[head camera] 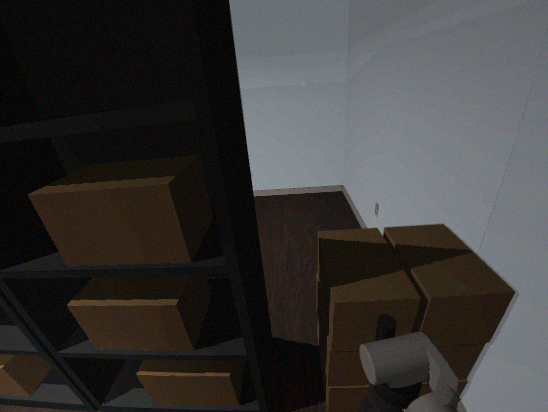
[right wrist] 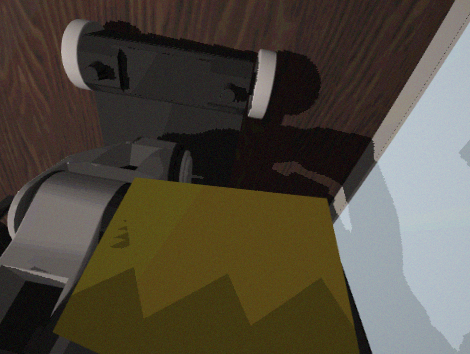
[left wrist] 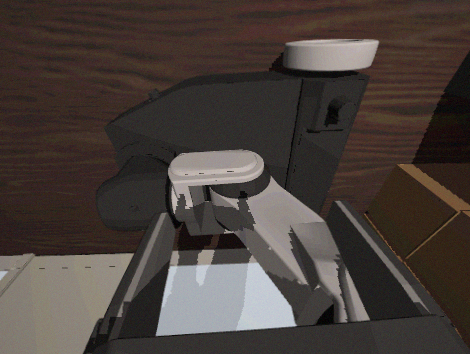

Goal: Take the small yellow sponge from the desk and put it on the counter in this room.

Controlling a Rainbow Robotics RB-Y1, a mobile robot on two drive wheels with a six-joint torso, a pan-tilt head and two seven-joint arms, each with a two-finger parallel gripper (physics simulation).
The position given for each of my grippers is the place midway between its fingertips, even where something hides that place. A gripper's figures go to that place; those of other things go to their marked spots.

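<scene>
My left gripper (left wrist: pixel 250 216) is 12 cm from the lens, and there's a door (left wrist: pixel 58 296) that's 142 cm from the lens.
</scene>
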